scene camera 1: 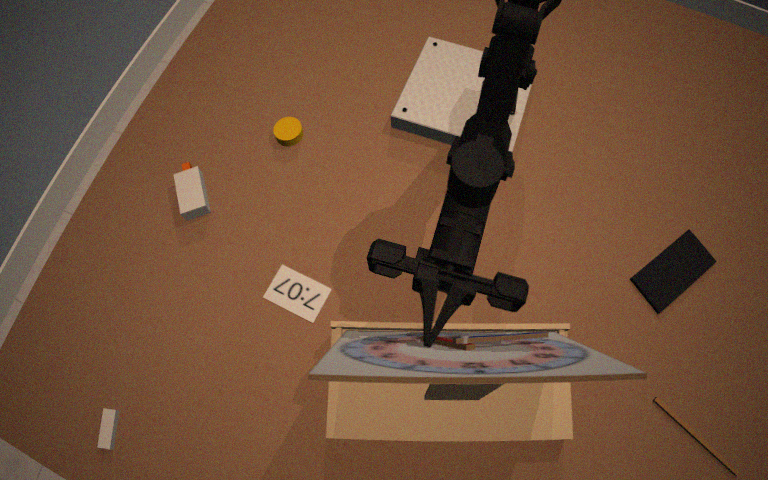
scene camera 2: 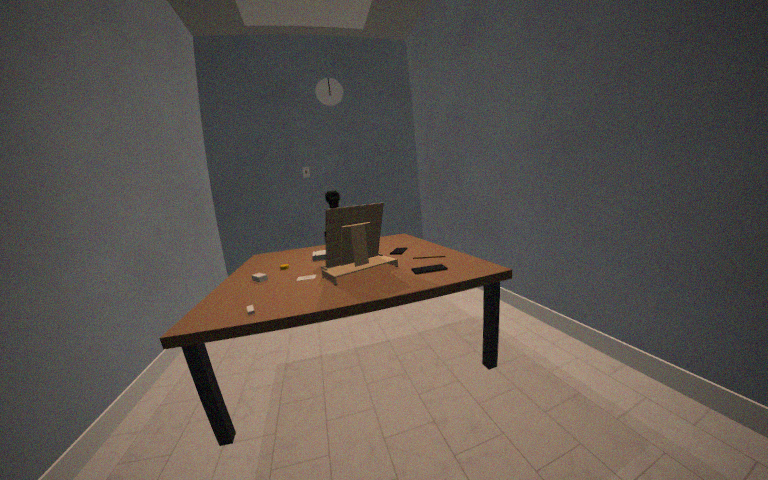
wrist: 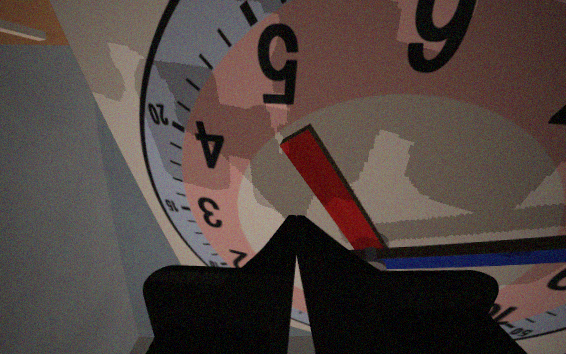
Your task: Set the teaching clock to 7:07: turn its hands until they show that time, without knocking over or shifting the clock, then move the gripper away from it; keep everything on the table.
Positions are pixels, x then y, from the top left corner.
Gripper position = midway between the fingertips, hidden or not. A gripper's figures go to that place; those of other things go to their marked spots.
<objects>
My gripper [scene camera 1: 427, 346]: 60 cm from the lens. A teaching clock [scene camera 1: 400, 357] is 53 cm from the lens. A white block with orange cap [scene camera 1: 191, 191]: 90 cm from the lens. A pale base [scene camera 1: 363, 411]: 72 cm from the lens. The marked spots on the teaching clock and the pale base are 21 cm apart.
</objects>
